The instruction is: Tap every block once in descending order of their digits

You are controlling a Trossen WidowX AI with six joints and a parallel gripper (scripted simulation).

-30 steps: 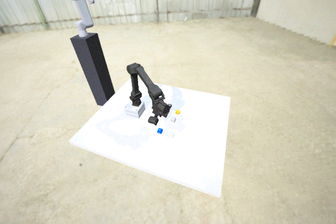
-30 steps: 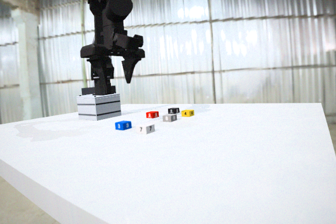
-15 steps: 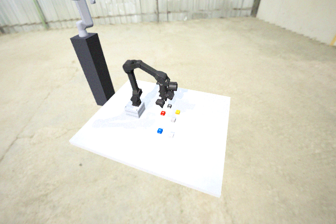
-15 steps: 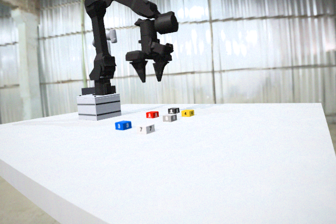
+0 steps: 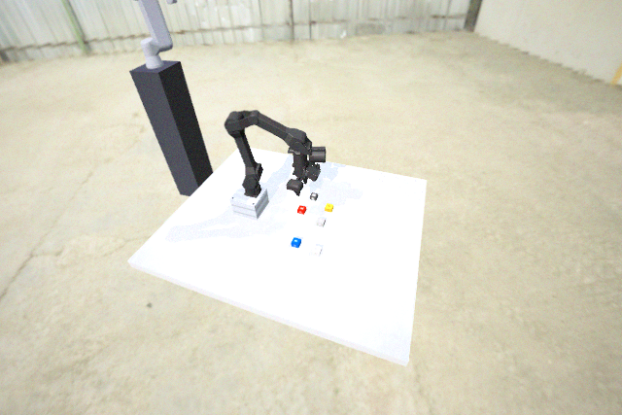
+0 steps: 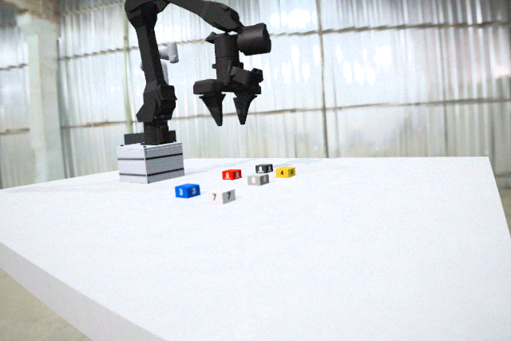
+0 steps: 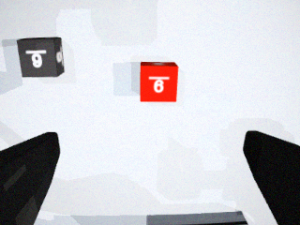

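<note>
Right now my gripper tip is 110 mm above the red block and 10 mm to the left of it. From my gripper tip the other things lie so: yellow 4 block: 120 mm ahead, 110 mm below, 30 mm to the left; grey block marked 8: 110 mm below, 100 mm ahead, 60 mm to the right; black block: 110 mm below, 90 mm to the left, 30 mm ahead.
</note>
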